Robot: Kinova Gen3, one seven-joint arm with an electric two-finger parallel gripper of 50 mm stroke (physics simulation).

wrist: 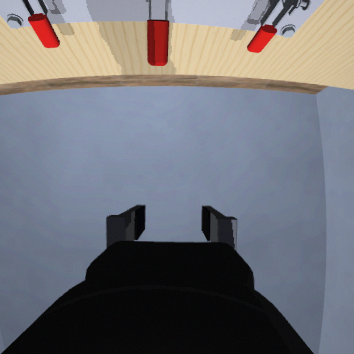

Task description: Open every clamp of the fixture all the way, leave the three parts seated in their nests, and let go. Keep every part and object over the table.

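Frame: origin at the arm's base, x ahead, y left, z up, level; millimetres.
Seen in the pictures: gripper, between the fingertips: (172, 217).
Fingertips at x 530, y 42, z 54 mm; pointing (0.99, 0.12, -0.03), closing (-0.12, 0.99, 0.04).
Observation:
A point is followed by its place in that frame.
Three red clamp handles show along the top of the wrist view: a left handle (44, 31) {x 520, y -77, z -122 mm}, a middle handle (157, 43) {x 503, y 30, z -92 mm} and a right handle (262, 39) {x 519, y 139, z -123 mm}. They reach out past the front edge of the fixture's light grey base plate (120, 11) {x 540, y -9, z -164 mm}. The middle handle points straight toward my side; the two outer ones are slanted. The clamp bodies, the three parts and their nests lie outside the view, so how far each clamp is open cannot be told. My gripper (172, 217) {x 530, y 42, z 54 mm} is open and empty, below the handles in the picture and apart from them.
The wooden table (210, 62) {x 648, y 123, z -179 mm} runs across the top, with its darker front edge (157, 80) below the handles. The blue-grey floor (170, 145) lies beyond that edge, under the gripper. Bolts (14, 20) {x 538, y -127, z -158 mm} (288, 31) {x 536, y 189, z -157 mm} sit at the plate's corners.

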